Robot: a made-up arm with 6 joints.
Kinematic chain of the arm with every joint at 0, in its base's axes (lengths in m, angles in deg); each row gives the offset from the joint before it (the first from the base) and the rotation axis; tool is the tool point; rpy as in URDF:
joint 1: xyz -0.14 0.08 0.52 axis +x
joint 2: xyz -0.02 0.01 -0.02 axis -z
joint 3: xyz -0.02 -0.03 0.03 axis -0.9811 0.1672 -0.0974
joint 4: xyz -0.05 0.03 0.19 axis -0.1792 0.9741 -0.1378
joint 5: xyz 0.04 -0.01 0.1 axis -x
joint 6: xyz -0.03 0 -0.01 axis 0.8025 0.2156 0.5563
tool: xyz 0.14 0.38 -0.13 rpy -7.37 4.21 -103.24
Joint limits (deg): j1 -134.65..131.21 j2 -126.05..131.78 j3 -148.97..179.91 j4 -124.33..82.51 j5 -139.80..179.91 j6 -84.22..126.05
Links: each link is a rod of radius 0.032 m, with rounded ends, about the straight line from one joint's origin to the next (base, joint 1, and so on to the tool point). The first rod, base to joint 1, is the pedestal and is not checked.
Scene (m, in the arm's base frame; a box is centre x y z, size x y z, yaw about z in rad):
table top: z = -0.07
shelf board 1: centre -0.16 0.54 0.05 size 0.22 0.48 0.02 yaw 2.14
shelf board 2: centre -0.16 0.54 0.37 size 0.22 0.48 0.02 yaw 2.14
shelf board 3: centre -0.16 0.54 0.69 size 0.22 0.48 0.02 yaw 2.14
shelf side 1: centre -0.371 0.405 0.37 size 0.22 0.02 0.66 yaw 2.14
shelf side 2: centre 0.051 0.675 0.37 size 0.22 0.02 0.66 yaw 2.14
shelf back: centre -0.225 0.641 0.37 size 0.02 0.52 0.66 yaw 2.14
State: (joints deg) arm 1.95 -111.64 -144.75 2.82 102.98 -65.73
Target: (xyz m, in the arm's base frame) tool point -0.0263 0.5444 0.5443
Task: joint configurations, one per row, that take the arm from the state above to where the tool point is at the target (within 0.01 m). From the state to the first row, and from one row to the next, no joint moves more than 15 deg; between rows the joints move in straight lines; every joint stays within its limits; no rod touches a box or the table.
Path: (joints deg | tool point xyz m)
1: -8.40 -98.94 -135.89 3.31 96.90 -56.70 | -0.1340 0.4064 0.2135
2: -18.74 -86.23 -127.02 3.81 90.82 -47.68 | -0.0890 0.3195 0.2252
3: -3.93 -82.56 -122.72 5.17 89.33 -49.73 | -0.0500 0.3790 0.2962
4: 10.88 -78.88 -118.42 6.52 87.84 -51.79 | -0.0120 0.4145 0.3786
5: 25.69 -75.21 -114.11 7.88 86.35 -53.85 | 0.0245 0.4246 0.4640
6: 40.50 -71.53 -109.81 9.23 84.86 -55.90 | 0.0592 0.4107 0.5443
7: 38.35 -83.75 -118.18 10.46 91.68 -61.68 | 0.0265 0.4810 0.5469
8: 36.20 -95.97 -126.55 11.68 98.50 -67.46 | -0.0263 0.5444 0.5443

